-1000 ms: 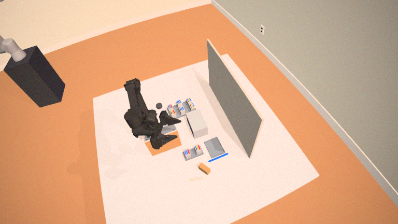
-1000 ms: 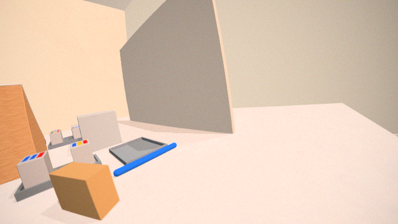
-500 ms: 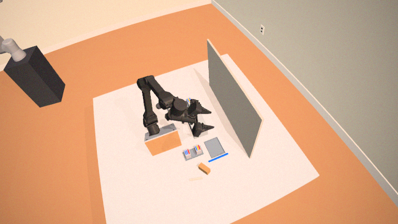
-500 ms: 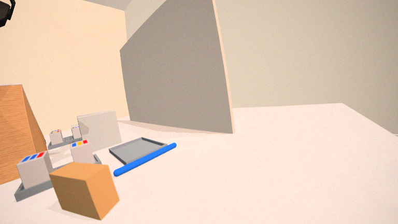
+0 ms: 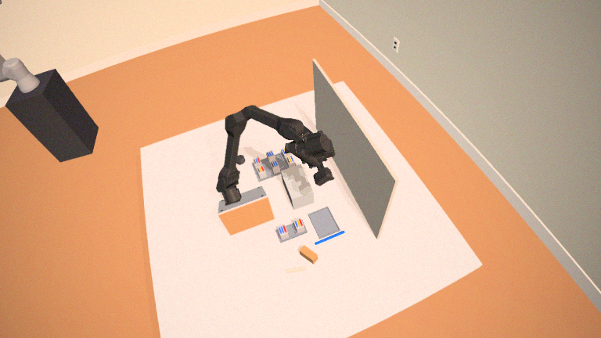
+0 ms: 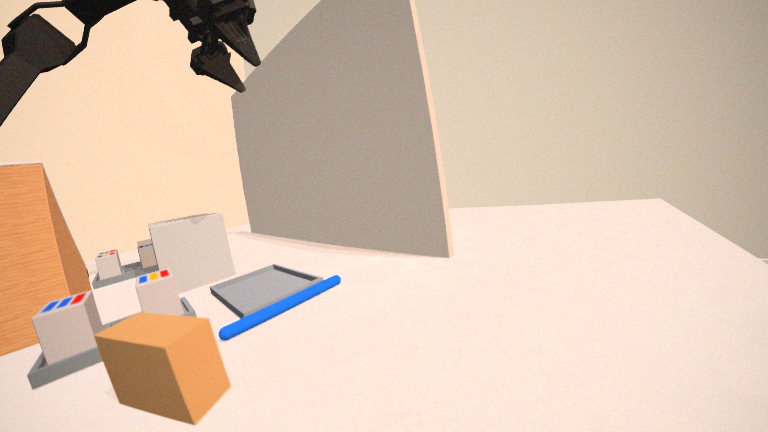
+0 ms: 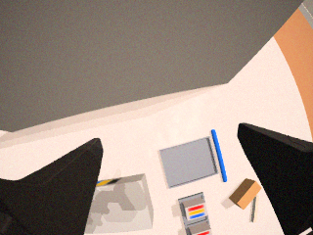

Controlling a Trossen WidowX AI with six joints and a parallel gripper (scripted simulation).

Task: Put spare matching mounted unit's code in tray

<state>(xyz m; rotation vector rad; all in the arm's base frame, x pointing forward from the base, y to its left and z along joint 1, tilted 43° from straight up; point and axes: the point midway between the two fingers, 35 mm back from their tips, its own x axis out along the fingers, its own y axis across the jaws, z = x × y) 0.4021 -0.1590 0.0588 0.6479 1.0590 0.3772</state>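
The grey spare block is 28 cm to the left of my gripper tip, 25 cm below it and 11 cm behind it. From my gripper tip the other things lie so: grey tray: 29 cm below, 6 cm to the right, 5 cm behind; then tall grey panel: 14 cm to the left, 12 cm ahead, 7 cm below; then mounted unit: 24 cm below, 13 cm to the left, 12 cm behind.
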